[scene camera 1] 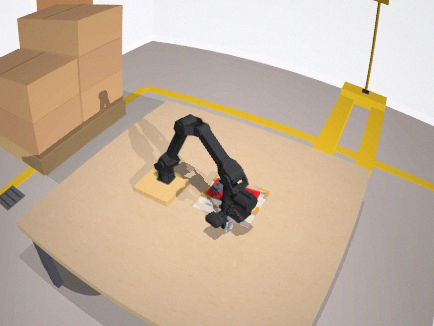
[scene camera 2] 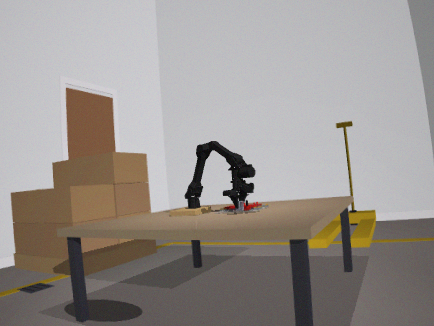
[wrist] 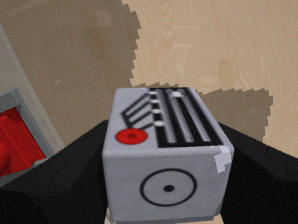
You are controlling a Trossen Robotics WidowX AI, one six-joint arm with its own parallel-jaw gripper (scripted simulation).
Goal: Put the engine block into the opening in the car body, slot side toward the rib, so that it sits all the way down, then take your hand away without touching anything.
Observation:
My gripper (scene camera 1: 226, 226) carries an engine block (wrist: 163, 149).
My gripper is seen too in the wrist view (wrist: 156, 129).

